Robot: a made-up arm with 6 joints.
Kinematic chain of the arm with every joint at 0, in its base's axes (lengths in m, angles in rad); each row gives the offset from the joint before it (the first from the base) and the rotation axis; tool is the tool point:
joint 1: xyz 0 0 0.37 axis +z
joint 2: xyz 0.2 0 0 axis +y
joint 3: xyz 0 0 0.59 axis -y
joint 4: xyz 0 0 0.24 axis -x
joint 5: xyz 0.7 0 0 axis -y
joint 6: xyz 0.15 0 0 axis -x
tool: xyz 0 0 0
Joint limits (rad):
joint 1: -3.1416..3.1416
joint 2: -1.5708..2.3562
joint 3: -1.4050..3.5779
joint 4: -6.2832..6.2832
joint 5: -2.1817..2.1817
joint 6: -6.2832..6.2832
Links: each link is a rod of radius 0.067 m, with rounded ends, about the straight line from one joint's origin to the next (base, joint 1, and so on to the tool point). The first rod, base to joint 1, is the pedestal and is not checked.
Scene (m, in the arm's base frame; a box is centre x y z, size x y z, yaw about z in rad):
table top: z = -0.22
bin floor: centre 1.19 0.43 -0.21 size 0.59 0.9 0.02 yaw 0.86
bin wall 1: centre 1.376 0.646 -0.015 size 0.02 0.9 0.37 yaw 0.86
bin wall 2: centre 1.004 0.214 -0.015 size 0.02 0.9 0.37 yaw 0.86
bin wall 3: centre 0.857 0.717 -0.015 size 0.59 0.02 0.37 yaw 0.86
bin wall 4: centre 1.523 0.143 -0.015 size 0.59 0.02 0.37 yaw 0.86
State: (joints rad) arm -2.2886 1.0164 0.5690 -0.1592 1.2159 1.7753
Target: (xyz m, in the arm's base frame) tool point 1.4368 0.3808 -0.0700
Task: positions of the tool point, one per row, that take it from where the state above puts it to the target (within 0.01 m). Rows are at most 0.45 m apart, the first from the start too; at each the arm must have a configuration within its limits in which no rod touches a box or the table.
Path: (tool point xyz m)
1: -0.6683 -1.3917 0.6591
2: -0.2504 -1.5218 0.6215
3: 0.1866 -1.5278 0.5842
4: 0.6062 -1.4095 0.5468
5: 0.9735 -1.1777 0.5096
6: 1.2584 -0.8524 0.4727
7: 1.4381 -0.4616 0.4363
8: 1.4987 -0.0387 0.4004
9: 1.4368 0.3808 0.3648
10: 1.4565 0.3859 0.1501
11: 1.4368 0.3808 -0.0700

